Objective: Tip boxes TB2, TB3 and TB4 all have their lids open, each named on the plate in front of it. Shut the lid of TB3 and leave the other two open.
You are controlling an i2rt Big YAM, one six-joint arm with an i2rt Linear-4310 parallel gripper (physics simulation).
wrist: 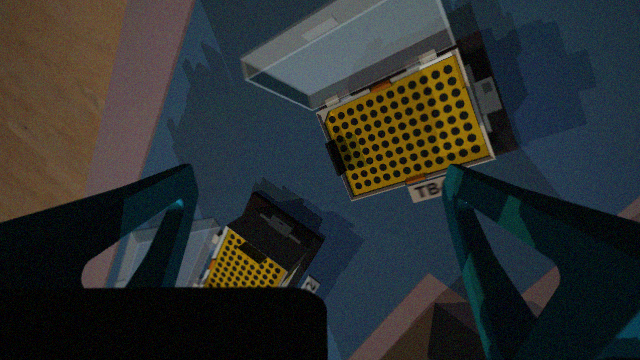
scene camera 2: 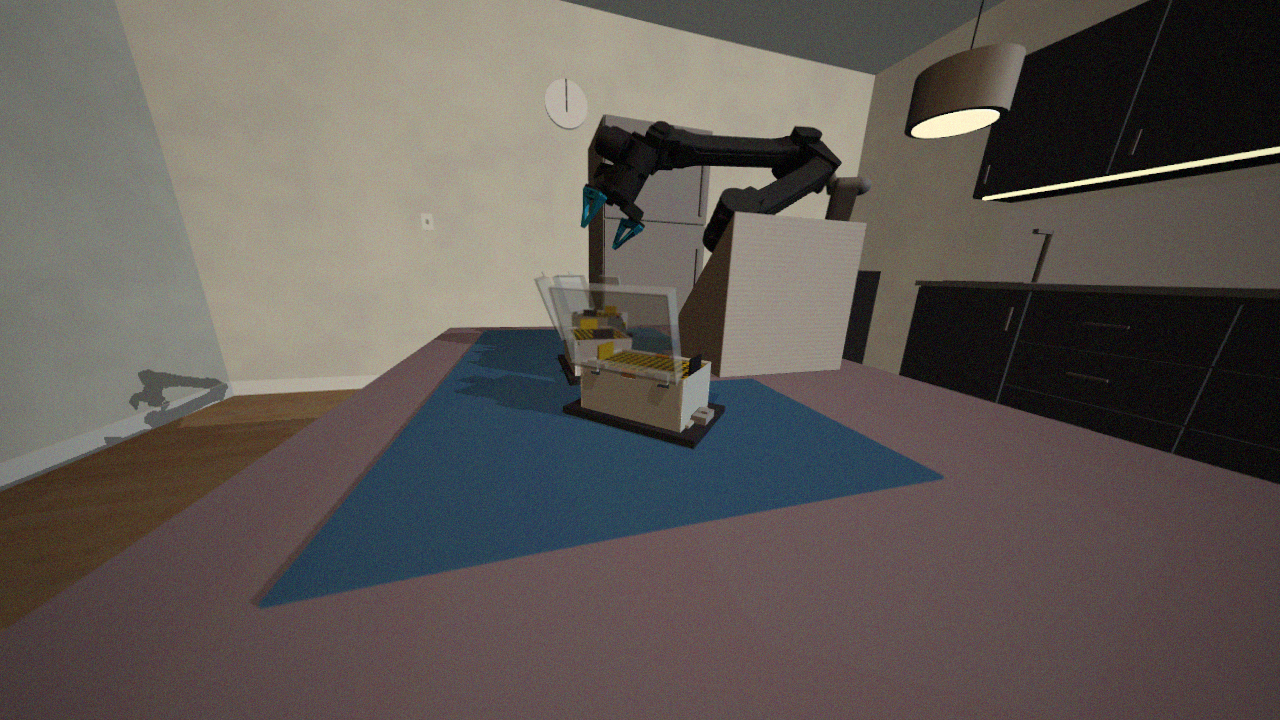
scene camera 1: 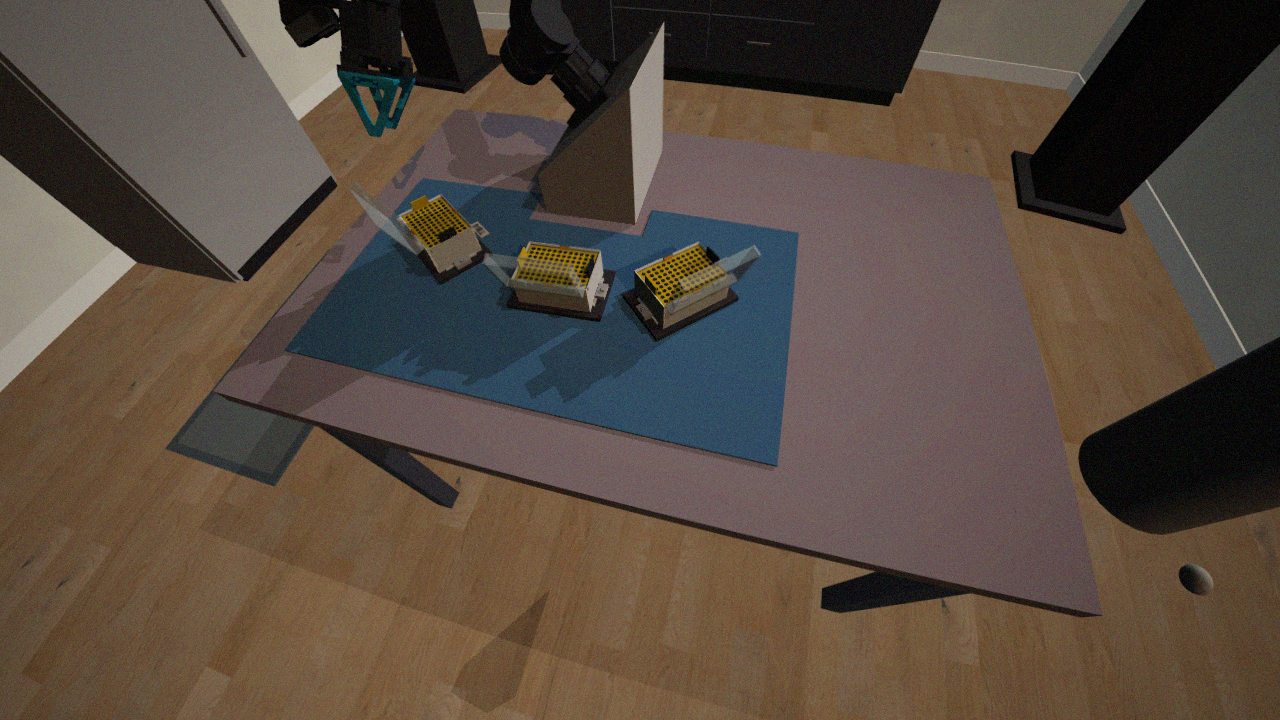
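Seen in the pictures: gripper, between the fingertips: (wrist: 320, 178) (scene camera 2: 598, 238) (scene camera 1: 383, 132); arm's base, origin of its link: (scene camera 2: 761, 273) (scene camera 1: 599, 99).
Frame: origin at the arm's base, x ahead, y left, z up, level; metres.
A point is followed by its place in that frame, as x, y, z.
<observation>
TB3 (scene camera 1: 687, 309) {0.316, 0.272, -0.095} (scene camera 2: 626, 399) {0.276, 0.277, -0.131} is the right-hand box in scene camera 1 and the nearest in scene camera 2; its clear lid (scene camera 1: 741, 263) {0.282, 0.330, -0.019} (scene camera 2: 660, 308) {0.259, 0.344, -0.030} stands open. TB3 does not show in the wrist view. TB2 (scene camera 1: 553, 296) (wrist: 244, 266) is the middle box, lid open; its plate (wrist: 310, 284) {0.240, 0.031, -0.159} partly shows. TB4 (scene camera 1: 458, 249) (wrist: 405, 125) is the left-hand box in scene camera 1, lid open; a finger partly covers its plate (wrist: 425, 190) {0.227, -0.157, -0.159}. My gripper (scene camera 1: 384, 131) {0.288, -0.201, 0.064} (scene camera 2: 602, 236) {0.288, -0.201, 0.064} (wrist: 320, 178) {0.288, -0.201, 0.064} is open and empty, high above the mat's TB4 end, away from TB3.
The boxes stand in an angled row on a blue mat (scene camera 1: 680, 394) {0.416, 0.302, -0.161} (scene camera 2: 572, 483) {0.328, 0.375, -0.161} on the pinkish table (scene camera 1: 913, 358) {0.230, 0.610, -0.163} (scene camera 2: 716, 608) {0.254, 0.482, -0.164}. A tall wedge-shaped block (scene camera 1: 648, 134) {-0.006, 0.089, -0.051} (scene camera 2: 787, 295) {-0.001, 0.090, -0.033} stands behind the row, in front of the arm's base.
</observation>
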